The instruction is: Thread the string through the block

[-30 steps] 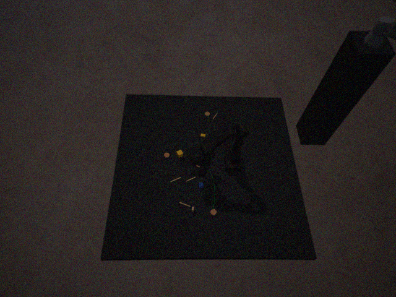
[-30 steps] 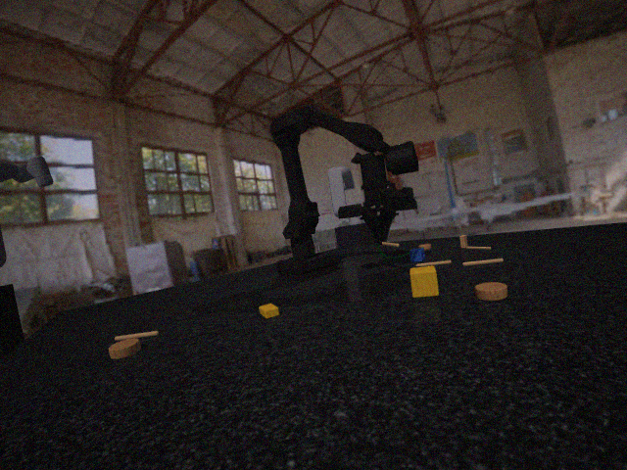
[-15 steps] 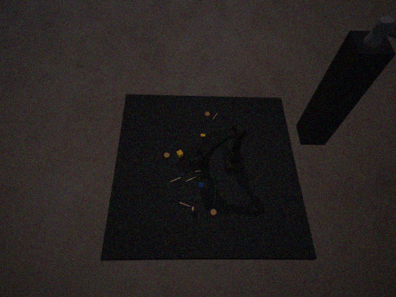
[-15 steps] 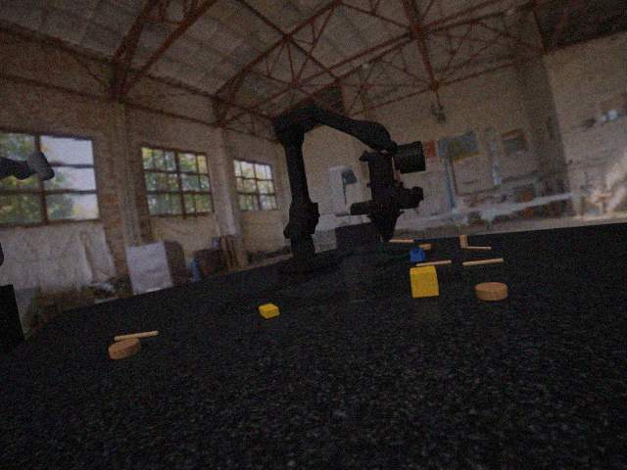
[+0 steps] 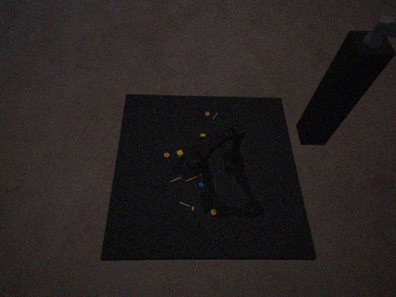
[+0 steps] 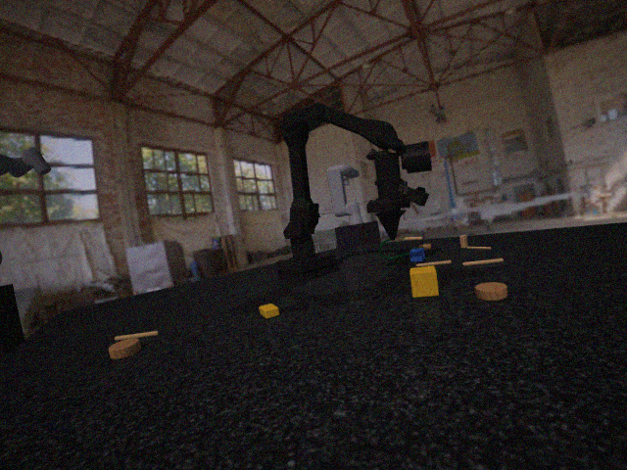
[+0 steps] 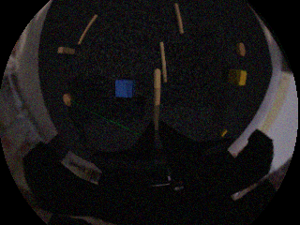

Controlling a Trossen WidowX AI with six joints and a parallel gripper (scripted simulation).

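Now: gripper tip 2 cm short of the blue block, 6 cm to the right of it and 5 cm above it. From my gripper tip the other things lie so: round wooden button: 5 cm behind, 25 cm to the left, 6 cm below; then yellow cube: 17 cm ahead, 18 cm to the right, 5 cm below; then wooden block: 8 cm ahead, 24 cm to the left, 5 cm below.
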